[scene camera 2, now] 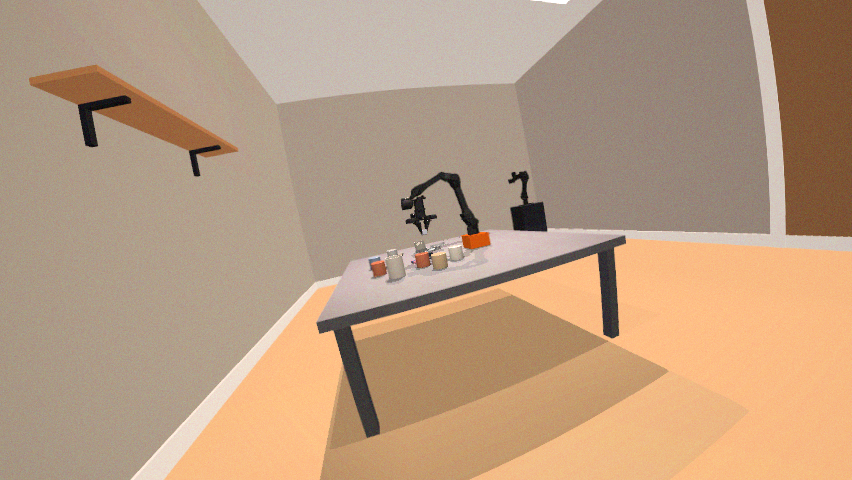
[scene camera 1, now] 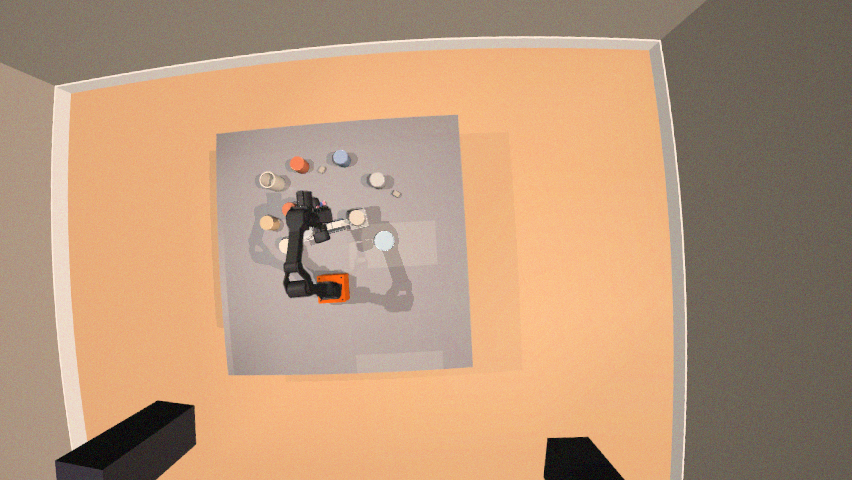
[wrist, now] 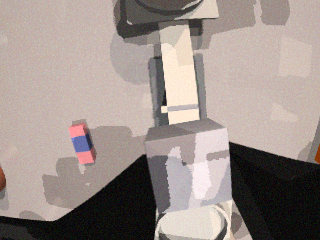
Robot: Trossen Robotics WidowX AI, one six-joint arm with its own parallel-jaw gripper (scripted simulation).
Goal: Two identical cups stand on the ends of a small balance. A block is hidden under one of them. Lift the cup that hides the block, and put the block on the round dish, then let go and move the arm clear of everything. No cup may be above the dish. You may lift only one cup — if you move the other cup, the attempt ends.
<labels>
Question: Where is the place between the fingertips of my gripper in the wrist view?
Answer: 185, 157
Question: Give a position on a pale grey block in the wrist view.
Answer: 189, 162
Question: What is my gripper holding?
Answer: A pale grey block.
</labels>
